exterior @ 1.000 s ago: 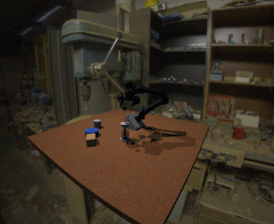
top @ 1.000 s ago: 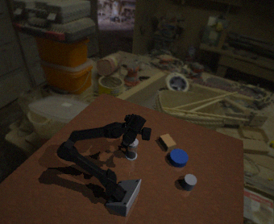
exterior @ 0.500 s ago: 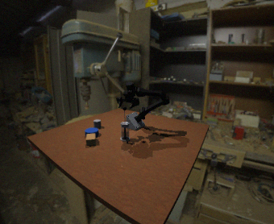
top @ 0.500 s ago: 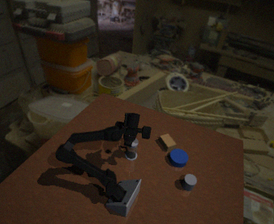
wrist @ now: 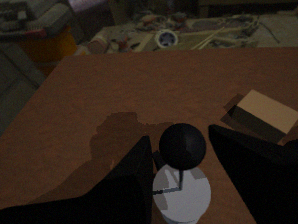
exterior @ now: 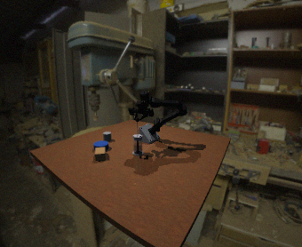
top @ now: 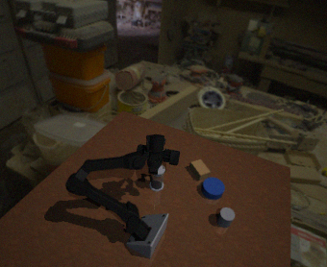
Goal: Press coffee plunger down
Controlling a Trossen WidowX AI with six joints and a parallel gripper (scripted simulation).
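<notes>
My gripper tip is now 1 cm short of the coffee press, 1 cm to the right of it and 13 cm above it. Round my gripper tip: blue disc: 10 cm ahead, 29 cm to the right, 24 cm below.
</notes>
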